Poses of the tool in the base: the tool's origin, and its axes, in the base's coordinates. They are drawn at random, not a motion.
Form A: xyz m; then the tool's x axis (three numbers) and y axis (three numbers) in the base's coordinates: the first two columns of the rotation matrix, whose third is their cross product.
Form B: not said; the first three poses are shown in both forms.
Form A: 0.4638, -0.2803, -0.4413, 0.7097, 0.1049, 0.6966, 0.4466, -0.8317, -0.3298
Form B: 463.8, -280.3, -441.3, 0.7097, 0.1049, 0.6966, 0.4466, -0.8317, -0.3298
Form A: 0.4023, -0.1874, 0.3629, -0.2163, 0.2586, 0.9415, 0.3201, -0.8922, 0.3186
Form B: 402.3, -187.4, 362.9, -0.2163, 0.2586, 0.9415, 0.3201, -0.8922, 0.3186
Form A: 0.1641, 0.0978, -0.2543, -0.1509, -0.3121, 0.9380, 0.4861, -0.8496, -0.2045
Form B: 164.1, 97.8, -254.3, -0.1509, -0.3121, 0.9380, 0.4861, -0.8496, -0.2045
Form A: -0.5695, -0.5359, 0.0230, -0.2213, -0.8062, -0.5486, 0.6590, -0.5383, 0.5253
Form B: -569.5, -535.9, 23.0, -0.2213, -0.8062, -0.5486, 0.6590, -0.5383, 0.5253
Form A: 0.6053, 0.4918, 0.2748, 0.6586, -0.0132, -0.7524, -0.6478, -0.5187, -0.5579
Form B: 605.3, 491.8, 274.8, 0.6586, -0.0132, -0.7524, -0.6478, -0.5187, -0.5579
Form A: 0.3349, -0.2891, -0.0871, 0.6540, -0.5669, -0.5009, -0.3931, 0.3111, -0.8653
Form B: 334.9, -289.1, -87.1, 0.6540, -0.5669, -0.5009, -0.3931, 0.3111, -0.8653
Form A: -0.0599, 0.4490, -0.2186, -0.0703, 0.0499, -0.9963, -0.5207, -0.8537, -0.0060
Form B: -59.9, 449.0, -218.6, -0.0703, 0.0499, -0.9963, -0.5207, -0.8537, -0.0060
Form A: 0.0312, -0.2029, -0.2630, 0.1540, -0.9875, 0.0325, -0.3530, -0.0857, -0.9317
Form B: 31.2, -202.9, -263.0, 0.1540, -0.9875, 0.0325, -0.3530, -0.0857, -0.9317
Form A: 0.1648, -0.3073, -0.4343, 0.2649, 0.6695, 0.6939, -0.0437, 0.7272, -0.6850
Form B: 164.8, -307.3, -434.3, 0.2649, 0.6695, 0.6939, -0.0437, 0.7272, -0.6850
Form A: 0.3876, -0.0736, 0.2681, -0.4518, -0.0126, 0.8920, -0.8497, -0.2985, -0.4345
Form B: 387.6, -73.6, 268.1, -0.4518, -0.0126, 0.8920, -0.8497, -0.2985, -0.4345
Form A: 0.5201, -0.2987, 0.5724, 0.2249, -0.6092, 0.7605, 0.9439, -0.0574, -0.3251
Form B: 520.1, -298.7, 572.4, 0.2249, -0.6092, 0.7605, 0.9439, -0.0574, -0.3251
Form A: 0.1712, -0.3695, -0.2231, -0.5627, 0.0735, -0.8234, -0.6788, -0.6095, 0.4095
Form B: 171.2, -369.5, -223.1, -0.5627, 0.0735, -0.8234, -0.6788, -0.6095, 0.4095
